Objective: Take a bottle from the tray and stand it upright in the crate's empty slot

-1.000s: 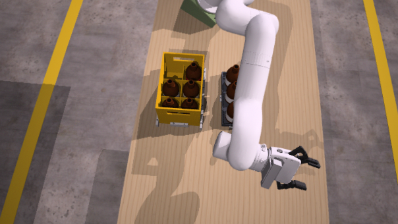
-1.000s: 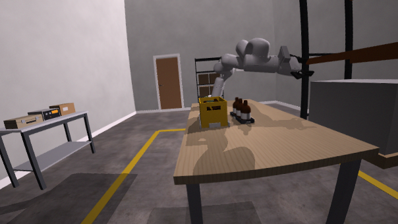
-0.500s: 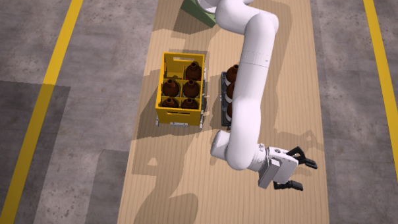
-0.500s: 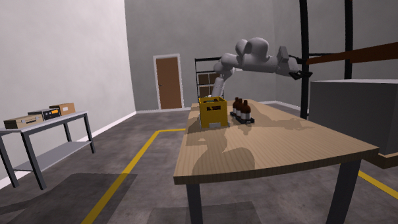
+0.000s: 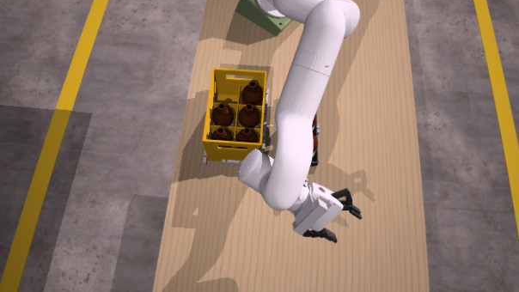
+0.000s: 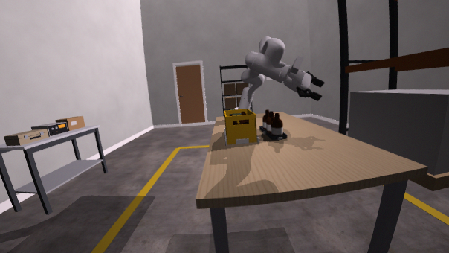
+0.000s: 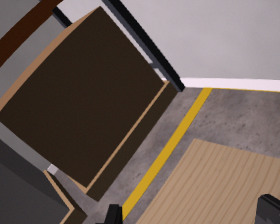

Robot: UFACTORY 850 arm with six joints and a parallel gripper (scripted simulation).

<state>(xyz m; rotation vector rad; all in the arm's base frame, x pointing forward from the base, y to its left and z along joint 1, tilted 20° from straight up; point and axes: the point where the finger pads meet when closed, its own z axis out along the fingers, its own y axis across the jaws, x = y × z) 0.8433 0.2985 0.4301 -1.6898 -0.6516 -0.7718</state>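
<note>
Right now the dark tray is 370 mm behind my hand, 290 mm below it and 170 mm to the right of it. From my hand the other things lie so: yellow crate: 400 mm to the right, 310 mm behind, 220 mm below.
</note>
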